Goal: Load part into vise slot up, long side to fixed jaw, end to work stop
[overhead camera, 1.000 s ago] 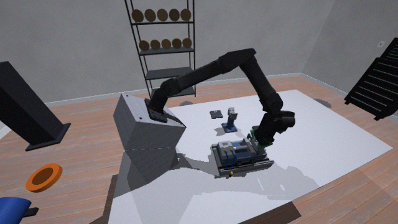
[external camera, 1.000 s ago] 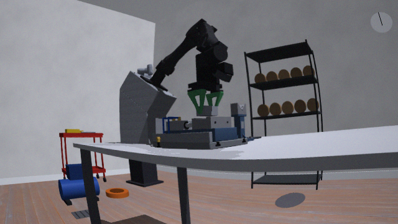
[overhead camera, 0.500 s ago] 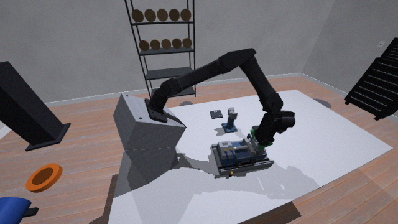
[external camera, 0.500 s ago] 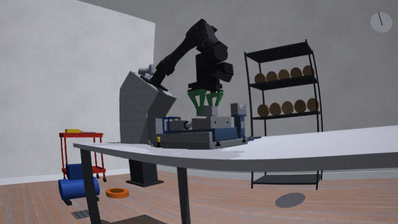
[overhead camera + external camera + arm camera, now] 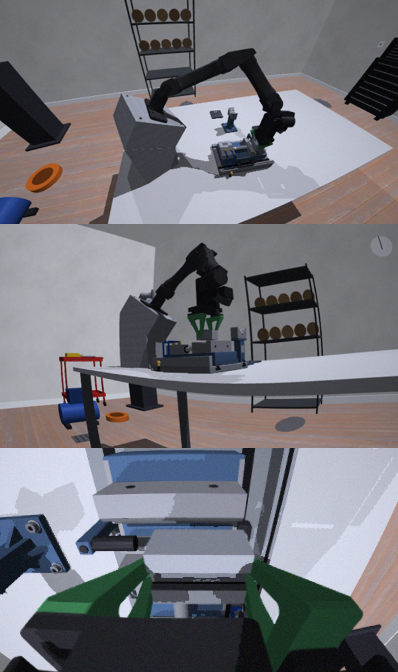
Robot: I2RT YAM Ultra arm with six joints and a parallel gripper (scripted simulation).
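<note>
My gripper is now 10 mm below the part. From my hand the other things lie so: work stop (60 mm to the left, 30 mm below, 20 mm ahead); then fixed jaw (40 mm below, 40 mm ahead, 10 mm to the left); then moving jaw (40 mm below, 30 mm to the left, 30 mm behind).
</note>
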